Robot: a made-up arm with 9 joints.
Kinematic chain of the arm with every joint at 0, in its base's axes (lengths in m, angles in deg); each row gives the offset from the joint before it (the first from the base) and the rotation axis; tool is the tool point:
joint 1: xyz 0 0 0.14 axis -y
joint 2: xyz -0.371 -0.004 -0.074 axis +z
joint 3: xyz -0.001 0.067 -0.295 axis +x
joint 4: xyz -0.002 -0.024 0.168 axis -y
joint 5: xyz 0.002 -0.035 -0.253 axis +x
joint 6: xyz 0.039 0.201 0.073 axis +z
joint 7: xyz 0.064 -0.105 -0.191 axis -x
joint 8: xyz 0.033 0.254 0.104 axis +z
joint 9: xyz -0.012 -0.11 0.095 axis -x
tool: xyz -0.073 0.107 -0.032
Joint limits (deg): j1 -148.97..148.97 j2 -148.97..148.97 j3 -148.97..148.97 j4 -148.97..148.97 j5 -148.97..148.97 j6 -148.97..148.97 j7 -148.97..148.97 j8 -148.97..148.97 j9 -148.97..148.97
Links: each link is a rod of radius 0.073 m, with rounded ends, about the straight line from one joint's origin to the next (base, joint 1, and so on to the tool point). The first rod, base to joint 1, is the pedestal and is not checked.
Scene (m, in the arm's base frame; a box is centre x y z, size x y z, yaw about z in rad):
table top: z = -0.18
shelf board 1: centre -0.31 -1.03 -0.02 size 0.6 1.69 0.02 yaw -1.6
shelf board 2: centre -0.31 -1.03 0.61 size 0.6 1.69 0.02 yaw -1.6
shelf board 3: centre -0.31 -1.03 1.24 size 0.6 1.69 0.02 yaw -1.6
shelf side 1: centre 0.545 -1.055 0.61 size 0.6 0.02 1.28 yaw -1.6
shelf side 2: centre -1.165 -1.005 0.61 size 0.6 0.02 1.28 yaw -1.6
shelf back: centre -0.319 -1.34 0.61 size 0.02 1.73 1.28 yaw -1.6
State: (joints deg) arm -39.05 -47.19 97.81 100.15 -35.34 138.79 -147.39 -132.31 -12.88
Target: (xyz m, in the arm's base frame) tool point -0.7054 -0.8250 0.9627
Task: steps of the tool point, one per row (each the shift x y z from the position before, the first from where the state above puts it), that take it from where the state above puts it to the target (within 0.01 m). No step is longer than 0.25 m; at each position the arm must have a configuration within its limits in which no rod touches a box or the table.
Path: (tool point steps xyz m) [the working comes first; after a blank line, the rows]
Joints at the target: -73.82 -67.10 104.87 128.88 -58.07 135.99 -148.97 -129.56 -29.23
Straight joint move there: touches shelf board 2.

1: -0.2268 -0.0197 0.0738
2: -0.2271 0.0743 0.0396
3: -0.1831 0.1539 -0.0056
4: -0.1058 0.1971 -0.0533
5: -0.0173 0.1923 -0.0923
6: 0.0565 0.1441 -0.1146
7: -0.0641 -0.0419 0.1732
8: -0.0214 -0.0565 0.1796
9: 0.0284 -0.0647 0.1705
10: 0.0755 -0.0670 0.1434
11: 0.1104 -0.0653 0.0996
12: 0.1260 -0.0613 0.0458
13: 0.0068 -0.2051 0.0300
14: -0.0175 -0.1624 -0.0299

